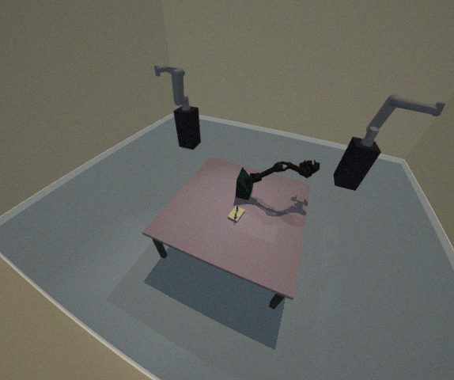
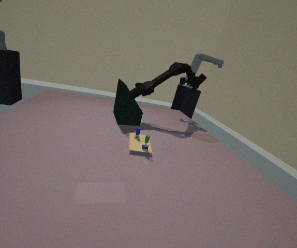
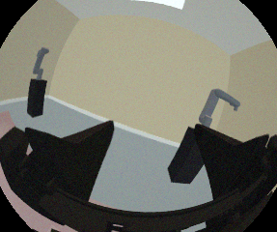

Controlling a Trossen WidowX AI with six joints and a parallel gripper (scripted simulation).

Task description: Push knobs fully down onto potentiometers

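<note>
The blue knob lies 610 mm ahead of my gripper tip, 550 mm to the right of it and 300 mm below it.
</note>
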